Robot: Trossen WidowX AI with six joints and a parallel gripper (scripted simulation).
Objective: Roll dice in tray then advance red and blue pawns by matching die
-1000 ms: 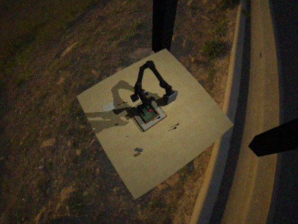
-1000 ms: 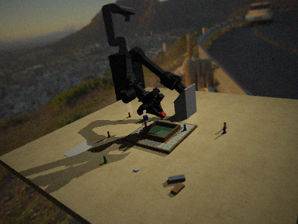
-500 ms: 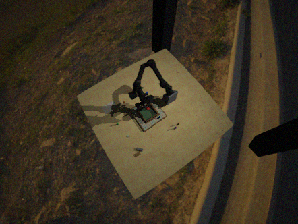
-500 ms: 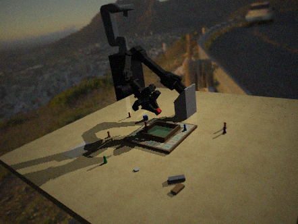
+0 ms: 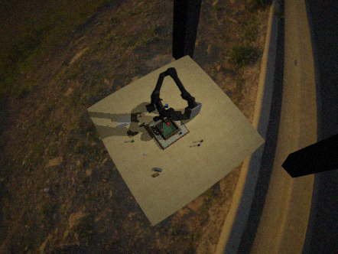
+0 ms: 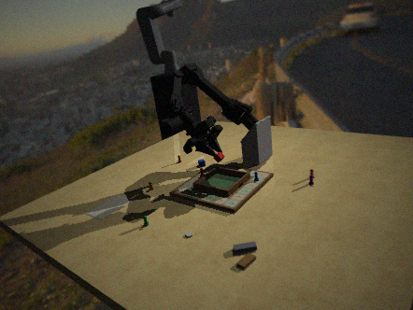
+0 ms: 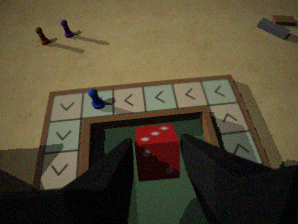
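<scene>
Now: gripper tip 10 mm above the red die. From my gripper tip the other things lie so: red pawn 30 mm behind, 110 mm to the right, 100 mm below; then blue pawn 50 mm behind, 110 mm to the left, 100 mm below; then tray 120 mm below.
</scene>
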